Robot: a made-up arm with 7 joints. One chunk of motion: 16 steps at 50 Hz.
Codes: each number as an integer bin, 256 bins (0 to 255) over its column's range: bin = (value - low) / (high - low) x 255, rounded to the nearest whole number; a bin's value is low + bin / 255 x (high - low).
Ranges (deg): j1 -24..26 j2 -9..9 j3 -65..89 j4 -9..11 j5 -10..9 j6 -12..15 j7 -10..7
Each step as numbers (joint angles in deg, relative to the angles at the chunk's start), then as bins.
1 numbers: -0.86 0.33 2.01 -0.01 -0.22 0.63 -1.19
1 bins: 118 132 111 115 131 119 132
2 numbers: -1.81 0.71 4.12 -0.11 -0.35 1.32 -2.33
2 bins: 113 138 114 113 130 126 115
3 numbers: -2.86 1.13 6.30 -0.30 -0.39 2.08 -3.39
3 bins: 108 144 118 111 129 133 99
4 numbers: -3.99 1.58 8.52 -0.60 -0.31 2.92 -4.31
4 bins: 102 150 122 107 130 141 85
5 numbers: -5.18 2.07 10.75 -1.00 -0.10 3.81 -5.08
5 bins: 96 157 125 102 133 149 74
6 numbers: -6.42 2.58 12.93 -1.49 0.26 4.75 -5.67
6 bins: 90 164 129 96 138 158 65
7 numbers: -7.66 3.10 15.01 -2.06 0.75 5.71 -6.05
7 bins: 83 171 132 88 144 167 59
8 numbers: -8.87 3.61 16.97 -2.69 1.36 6.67 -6.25
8 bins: 77 179 136 80 152 176 56
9 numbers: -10.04 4.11 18.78 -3.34 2.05 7.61 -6.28
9 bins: 71 186 139 72 162 185 56
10 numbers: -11.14 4.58 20.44 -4.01 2.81 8.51 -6.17
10 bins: 66 192 141 64 172 194 57
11 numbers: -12.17 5.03 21.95 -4.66 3.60 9.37 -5.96
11 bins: 60 199 144 55 183 202 61
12 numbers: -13.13 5.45 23.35 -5.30 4.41 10.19 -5.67
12 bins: 55 205 146 47 193 210 65
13 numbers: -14.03 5.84 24.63 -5.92 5.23 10.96 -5.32
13 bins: 51 210 148 39 204 217 70
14 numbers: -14.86 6.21 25.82 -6.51 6.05 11.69 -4.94
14 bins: 47 215 150 32 215 224 76
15 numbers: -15.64 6.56 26.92 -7.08 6.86 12.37 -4.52
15 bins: 43 220 152 24 226 230 82
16 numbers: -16.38 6.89 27.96 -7.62 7.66 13.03 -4.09
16 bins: 39 225 154 18 237 236 89
